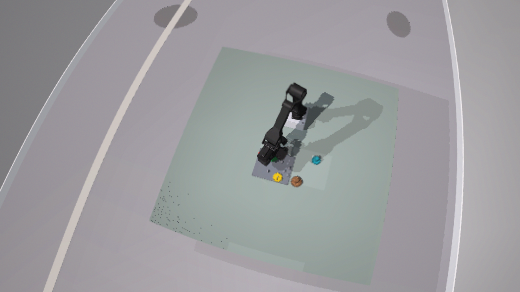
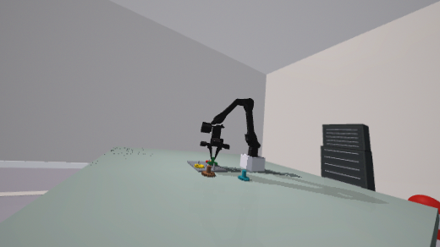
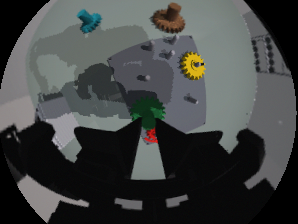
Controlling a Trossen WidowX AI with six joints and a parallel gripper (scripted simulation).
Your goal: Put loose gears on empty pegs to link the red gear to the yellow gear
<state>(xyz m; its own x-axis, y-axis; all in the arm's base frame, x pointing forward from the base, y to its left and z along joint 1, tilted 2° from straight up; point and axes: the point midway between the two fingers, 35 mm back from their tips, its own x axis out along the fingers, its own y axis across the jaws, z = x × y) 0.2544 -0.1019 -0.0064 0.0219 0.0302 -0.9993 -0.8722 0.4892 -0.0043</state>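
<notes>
Right now my gripper tip is 1 cm above the green gear. Also, from my gripper tip: brown gear 15 cm to the left, 12 cm ahead, 2 cm below; yellow gear 12 cm ahead, 5 cm to the left, 2 cm below; red gear 5 cm to the right, 2 cm below.
</notes>
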